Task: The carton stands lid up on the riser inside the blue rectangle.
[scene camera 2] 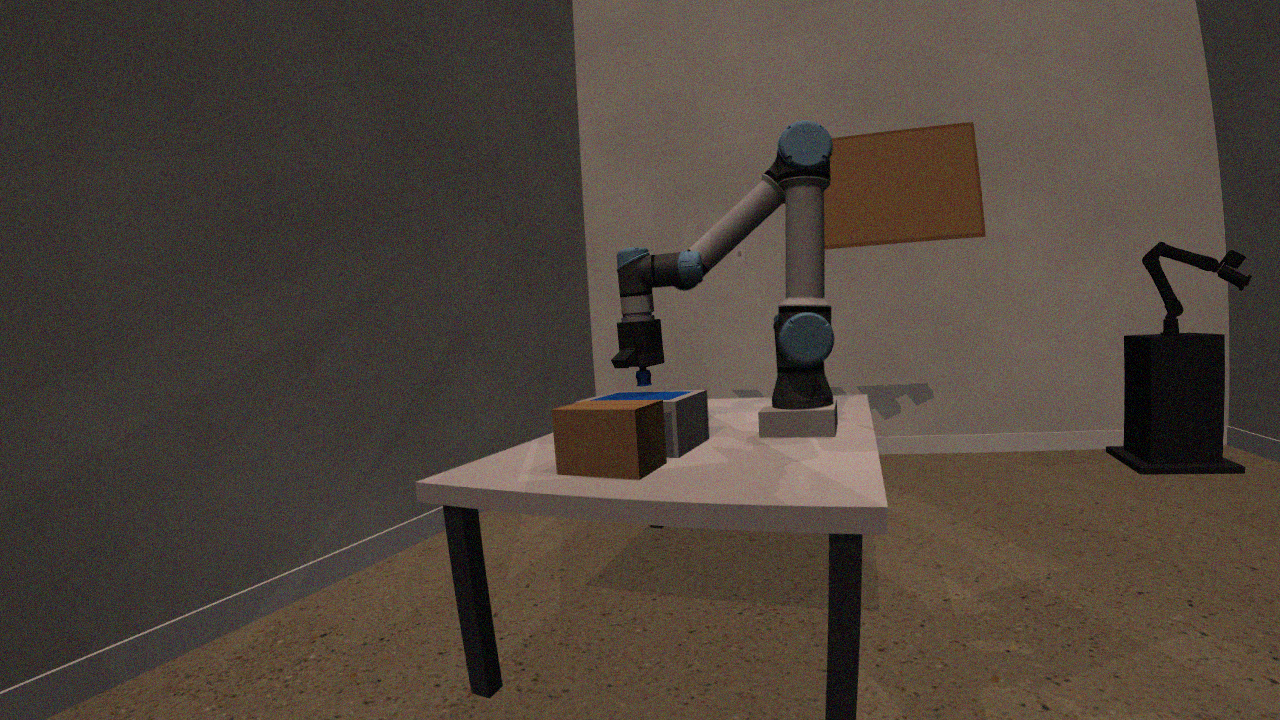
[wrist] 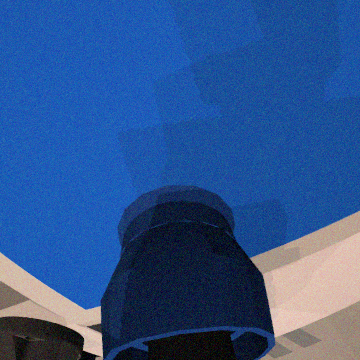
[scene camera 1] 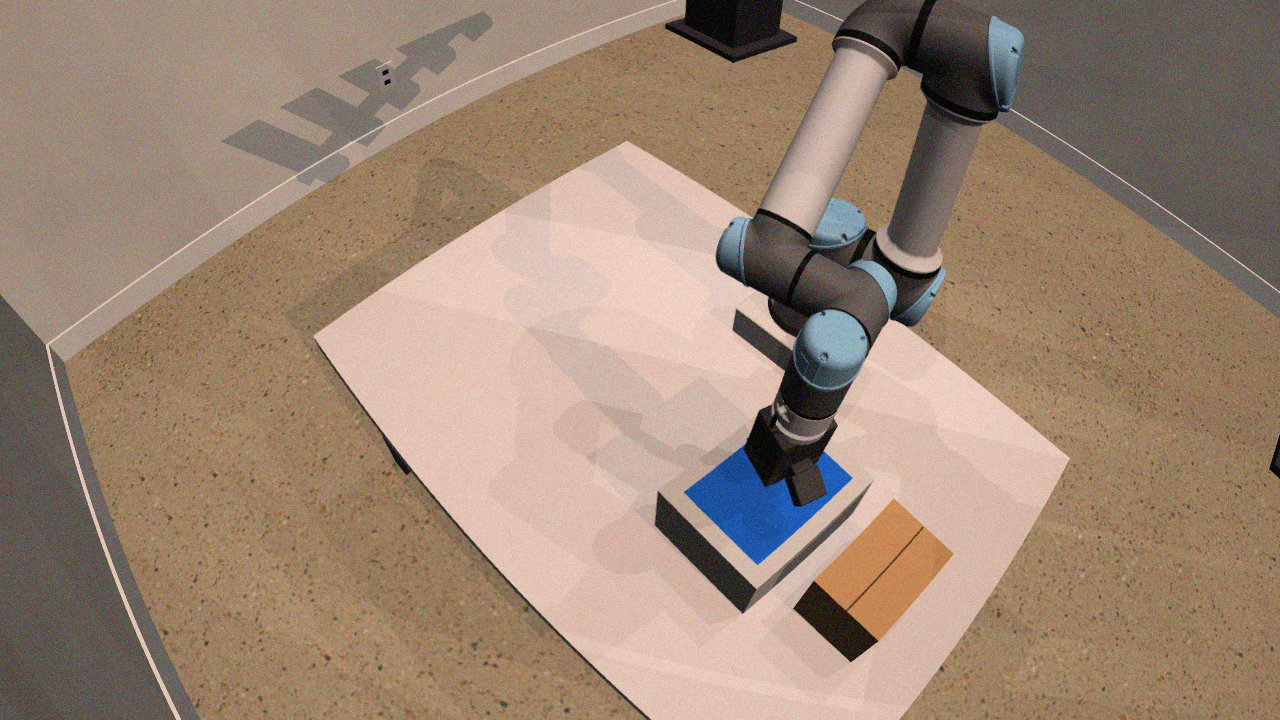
Scene:
brown carton: scene camera 2 621, 439; scene camera 1 853, 603; not seen in the wrist view (out of frame)

